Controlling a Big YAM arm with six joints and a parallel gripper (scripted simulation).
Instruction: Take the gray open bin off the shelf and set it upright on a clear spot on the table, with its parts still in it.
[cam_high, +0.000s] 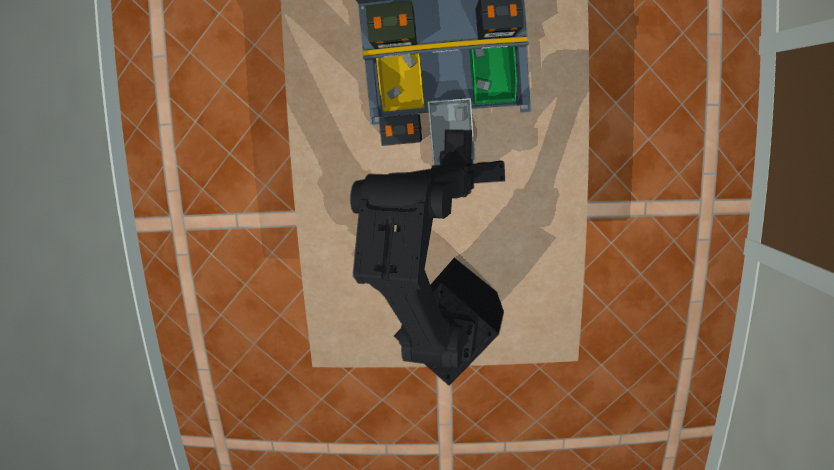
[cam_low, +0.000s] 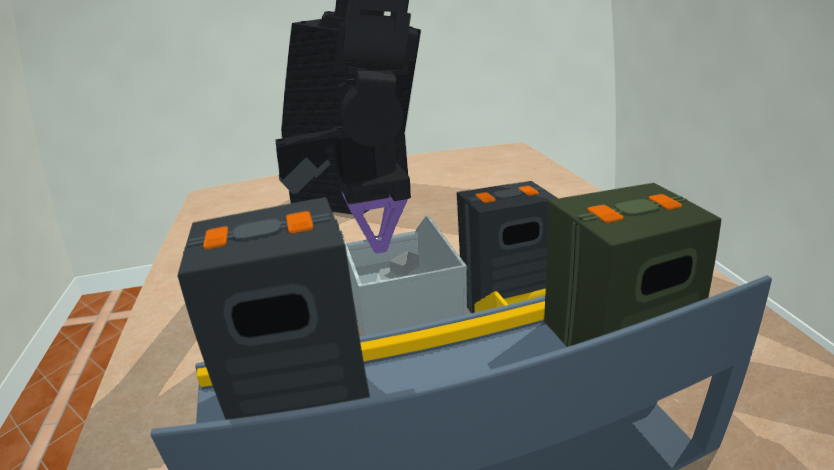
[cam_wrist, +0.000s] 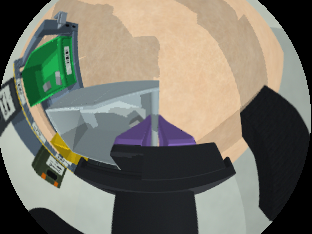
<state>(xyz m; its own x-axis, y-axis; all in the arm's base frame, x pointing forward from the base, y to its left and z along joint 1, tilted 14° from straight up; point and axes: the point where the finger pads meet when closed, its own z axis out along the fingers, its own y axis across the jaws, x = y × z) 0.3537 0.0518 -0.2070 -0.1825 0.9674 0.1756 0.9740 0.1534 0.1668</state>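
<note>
Right now the gray open bin is 80 mm ahead of my hand and 10 mm to the left of it. The rest, counted from my hand: green bin 260 mm ahead, 70 mm to the right, 10 mm below; yellow bin 220 mm ahead, 150 mm to the left, 10 mm below; yellow rail 290 mm ahead, 50 mm to the left, 50 mm above.
</note>
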